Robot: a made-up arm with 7 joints.
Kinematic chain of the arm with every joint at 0, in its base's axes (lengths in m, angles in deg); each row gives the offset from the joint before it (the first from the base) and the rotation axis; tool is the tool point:
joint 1: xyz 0 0 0.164 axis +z
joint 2: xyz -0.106 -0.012 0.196 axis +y
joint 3: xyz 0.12 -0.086 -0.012 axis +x
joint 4: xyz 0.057 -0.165 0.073 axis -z
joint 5: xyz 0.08 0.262 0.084 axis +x
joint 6: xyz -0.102 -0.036 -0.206 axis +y
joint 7: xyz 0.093 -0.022 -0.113 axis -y
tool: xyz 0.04 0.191 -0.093
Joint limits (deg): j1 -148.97..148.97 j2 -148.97..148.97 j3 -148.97..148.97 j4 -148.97..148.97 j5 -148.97..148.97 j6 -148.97..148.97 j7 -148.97..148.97
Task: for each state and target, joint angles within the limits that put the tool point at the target. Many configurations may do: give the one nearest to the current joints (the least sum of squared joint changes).
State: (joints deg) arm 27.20 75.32 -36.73 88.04 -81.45 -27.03 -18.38
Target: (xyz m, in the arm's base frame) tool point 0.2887 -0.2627 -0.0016
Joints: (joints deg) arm 36.75 87.65 -44.72 69.65 -60.40 -53.17 -7.17
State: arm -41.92 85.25 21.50 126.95 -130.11 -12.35 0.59
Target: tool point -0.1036 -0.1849 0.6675
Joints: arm -53.39 30.87 -11.01 135.95 -135.11 -3.21 -0.22
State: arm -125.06 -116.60 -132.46 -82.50 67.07 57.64 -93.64
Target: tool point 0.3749 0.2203 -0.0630
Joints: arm -116.94 -105.09 -115.55 -106.82 62.67 56.00 -86.53
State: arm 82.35 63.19 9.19 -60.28 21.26 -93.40 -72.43
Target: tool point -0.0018 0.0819 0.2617
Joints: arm 67.73 99.86 45.88 -34.95 0.24 -113.49 -64.85
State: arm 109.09 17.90 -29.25 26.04 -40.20 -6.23 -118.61
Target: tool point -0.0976 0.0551 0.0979
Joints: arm 118.84 15.57 -8.60 17.84 -6.80 -3.30 -121.79
